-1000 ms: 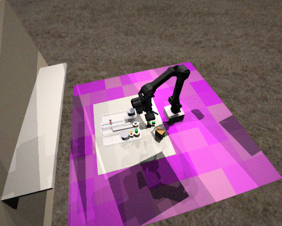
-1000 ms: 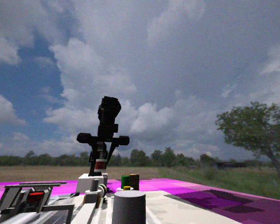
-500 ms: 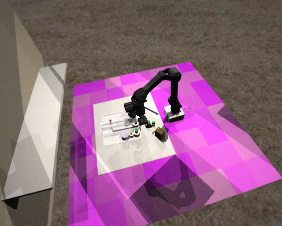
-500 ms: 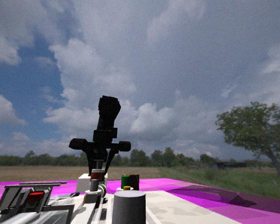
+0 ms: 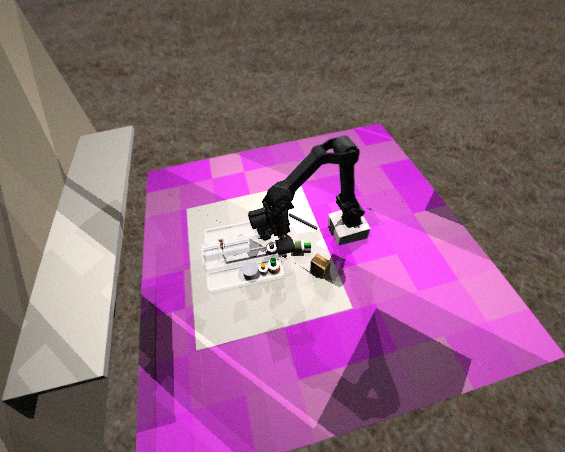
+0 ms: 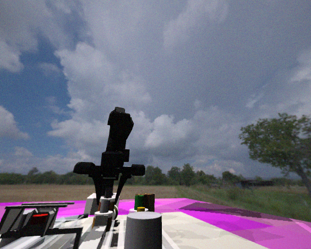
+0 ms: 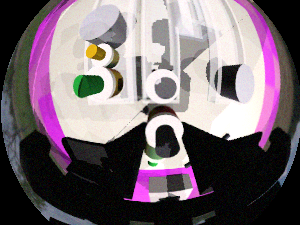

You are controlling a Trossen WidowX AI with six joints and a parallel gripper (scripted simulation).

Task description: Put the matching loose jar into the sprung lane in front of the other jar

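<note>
My gripper tip is 19 cm short of the pusher lane, 5 cm to the left of it and 4 cm above it. The rest, counted from my gripper tip: brown box: 10 cm behind, 13 cm to the left, 2 cm below; black rod: 12 cm behind, 11 cm to the right, 5 cm below; red mark: 22 cm ahead, 6 cm to the right, 2 cm above.
</note>
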